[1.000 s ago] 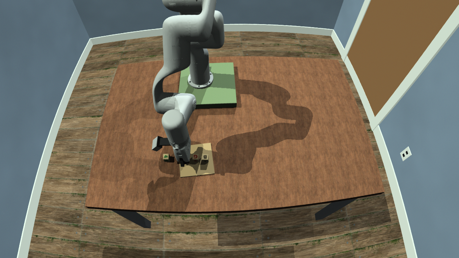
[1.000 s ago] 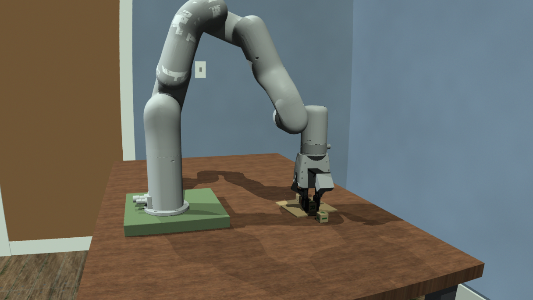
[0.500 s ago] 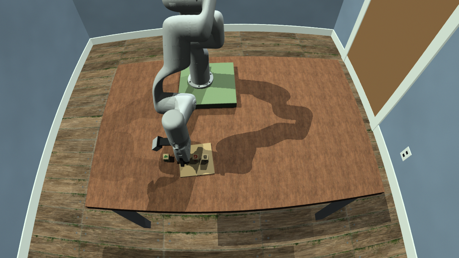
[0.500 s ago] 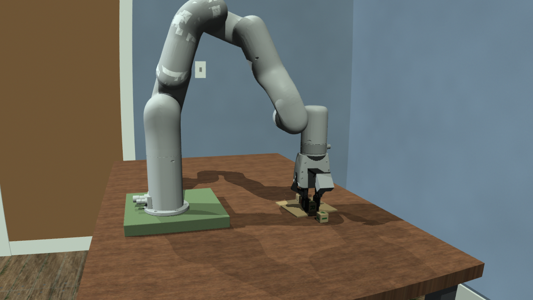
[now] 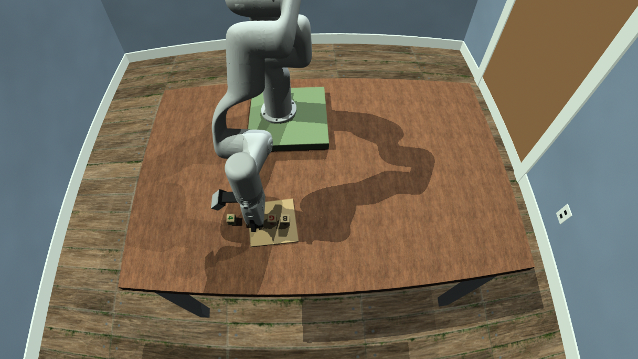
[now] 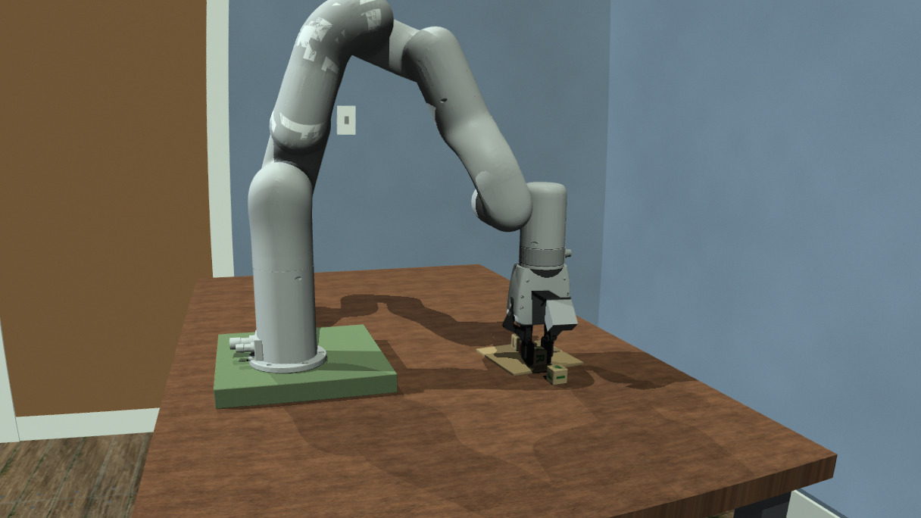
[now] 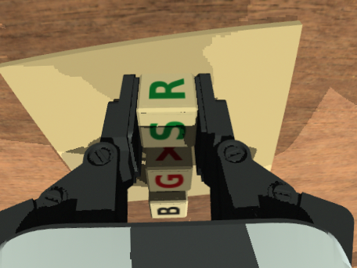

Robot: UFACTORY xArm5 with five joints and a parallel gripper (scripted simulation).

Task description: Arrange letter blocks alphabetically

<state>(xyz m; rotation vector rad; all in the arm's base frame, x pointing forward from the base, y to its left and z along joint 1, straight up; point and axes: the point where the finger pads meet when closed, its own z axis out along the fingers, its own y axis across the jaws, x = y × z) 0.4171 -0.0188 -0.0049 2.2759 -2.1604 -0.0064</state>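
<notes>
My hand is 4 cm to the right of the tan mat and 2 cm above it. From my hand the other things lie so: cream block 8 cm to the right, 1 cm below.
</notes>
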